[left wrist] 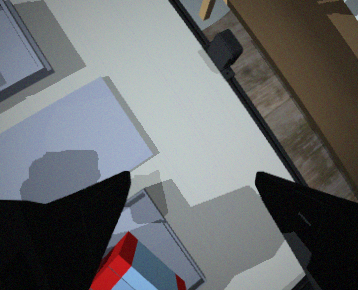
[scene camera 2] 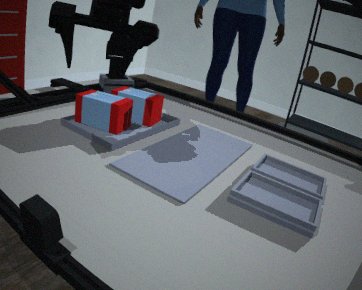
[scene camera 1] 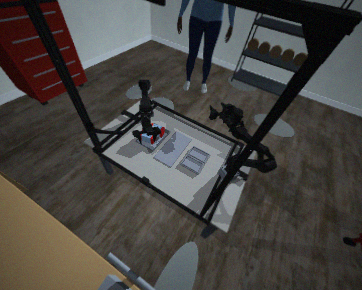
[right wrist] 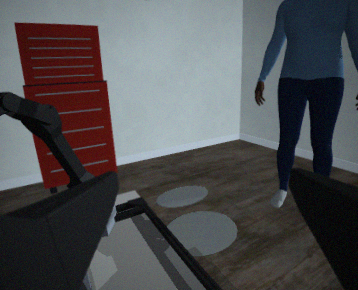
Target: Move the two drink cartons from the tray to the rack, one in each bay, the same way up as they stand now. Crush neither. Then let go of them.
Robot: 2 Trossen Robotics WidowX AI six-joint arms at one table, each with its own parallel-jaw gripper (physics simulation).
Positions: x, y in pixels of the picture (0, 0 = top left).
Labels:
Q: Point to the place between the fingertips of my left gripper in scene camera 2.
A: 95, 72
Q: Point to a grey tray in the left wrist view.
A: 141, 217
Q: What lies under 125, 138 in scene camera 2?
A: A grey tray.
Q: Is my right gripper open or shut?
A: Open.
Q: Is my left gripper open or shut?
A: Open.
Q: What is my left gripper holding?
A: Nothing.

